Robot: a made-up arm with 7 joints. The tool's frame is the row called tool.
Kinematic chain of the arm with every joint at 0, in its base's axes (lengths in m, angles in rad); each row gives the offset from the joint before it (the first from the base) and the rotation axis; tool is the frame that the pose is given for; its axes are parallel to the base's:
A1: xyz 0 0.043 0 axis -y
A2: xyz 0 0.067 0 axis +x
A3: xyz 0 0 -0.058 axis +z
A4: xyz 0 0 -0.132 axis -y
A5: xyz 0 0 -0.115 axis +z
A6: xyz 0 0 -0.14 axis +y
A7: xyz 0 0 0 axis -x
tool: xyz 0 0 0
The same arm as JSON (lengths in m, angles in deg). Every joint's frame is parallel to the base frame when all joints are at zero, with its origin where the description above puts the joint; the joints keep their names.
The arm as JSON. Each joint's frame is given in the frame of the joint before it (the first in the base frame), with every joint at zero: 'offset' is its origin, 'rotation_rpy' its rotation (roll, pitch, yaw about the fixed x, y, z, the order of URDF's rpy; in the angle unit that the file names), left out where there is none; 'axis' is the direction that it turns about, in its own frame. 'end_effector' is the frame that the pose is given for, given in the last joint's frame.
{
  "length_unit": "m",
  "angle_unit": "deg",
  "chain": [
    {
      "id": "A1",
      "offset": [
        0.0,
        0.043,
        0.0
      ],
      "axis": [
        0.0,
        -1.0,
        0.0
      ]
    },
    {
      "id": "A2",
      "offset": [
        0.0,
        0.067,
        0.0
      ],
      "axis": [
        1.0,
        0.0,
        0.0
      ]
    },
    {
      "id": "A3",
      "offset": [
        0.0,
        0.0,
        -0.058
      ],
      "axis": [
        0.0,
        0.0,
        1.0
      ]
    },
    {
      "id": "A4",
      "offset": [
        0.0,
        0.0,
        -0.132
      ],
      "axis": [
        0.0,
        -1.0,
        0.0
      ]
    },
    {
      "id": "A5",
      "offset": [
        0.0,
        0.0,
        -0.115
      ],
      "axis": [
        0.0,
        0.0,
        1.0
      ]
    },
    {
      "id": "A6",
      "offset": [
        0.0,
        0.0,
        -0.14
      ],
      "axis": [
        0.0,
        1.0,
        0.0
      ]
    },
    {
      "id": "A7",
      "offset": [
        0.0,
        0.0,
        0.0
      ],
      "axis": [
        -1.0,
        0.0,
        0.0
      ]
    }
  ],
  "end_effector": {
    "offset": [
      0.0,
      0.0,
      0.0
    ]
  }
}

